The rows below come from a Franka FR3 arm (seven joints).
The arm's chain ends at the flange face. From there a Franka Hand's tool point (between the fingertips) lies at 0.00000 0.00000 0.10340 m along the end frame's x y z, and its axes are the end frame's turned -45 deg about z.
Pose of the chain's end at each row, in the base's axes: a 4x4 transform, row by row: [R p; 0 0 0 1], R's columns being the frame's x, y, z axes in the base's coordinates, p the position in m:
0.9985 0.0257 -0.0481 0.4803; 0.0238 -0.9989 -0.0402 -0.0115; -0.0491 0.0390 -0.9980 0.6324; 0 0 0 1
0.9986 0.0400 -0.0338 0.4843; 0.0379 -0.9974 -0.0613 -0.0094; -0.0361 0.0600 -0.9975 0.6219; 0 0 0 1
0.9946 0.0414 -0.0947 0.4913; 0.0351 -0.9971 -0.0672 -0.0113; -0.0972 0.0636 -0.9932 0.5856; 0 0 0 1
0.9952 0.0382 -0.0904 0.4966; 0.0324 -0.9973 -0.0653 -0.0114; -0.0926 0.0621 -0.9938 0.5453; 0 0 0 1
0.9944 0.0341 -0.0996 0.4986; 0.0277 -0.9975 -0.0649 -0.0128; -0.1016 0.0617 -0.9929 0.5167; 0 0 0 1
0.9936 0.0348 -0.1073 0.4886; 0.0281 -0.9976 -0.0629 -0.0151; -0.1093 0.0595 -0.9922 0.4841; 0 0 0 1
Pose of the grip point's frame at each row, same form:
0.6879 0.7242 -0.0481 0.4753; 0.7232 -0.6895 -0.0402 -0.0157; -0.0623 -0.0071 -0.9980 0.5292; 0 0 0 1
0.6778 0.7344 -0.0338 0.4808; 0.7321 -0.6785 -0.0613 -0.0157; -0.0680 0.0169 -0.9975 0.5188; 0 0 0 1
0.6740 0.7326 -0.0947 0.4815; 0.7299 -0.6802 -0.0672 -0.0182; -0.1137 -0.0238 -0.9932 0.4829; 0 0 0 1
0.6767 0.7307 -0.0904 0.4873; 0.7281 -0.6823 -0.0653 -0.0182; -0.1094 -0.0216 -0.9938 0.4425; 0 0 0 1
0.6790 0.7273 -0.0996 0.4883; 0.7249 -0.6858 -0.0649 -0.0195; -0.1155 -0.0282 -0.9929 0.4140; 0 0 0 1
0.6780 0.7272 -0.1073 0.4775; 0.7253 -0.6855 -0.0629 -0.0216; -0.1194 -0.0352 -0.9922 0.3815; 0 0 0 1

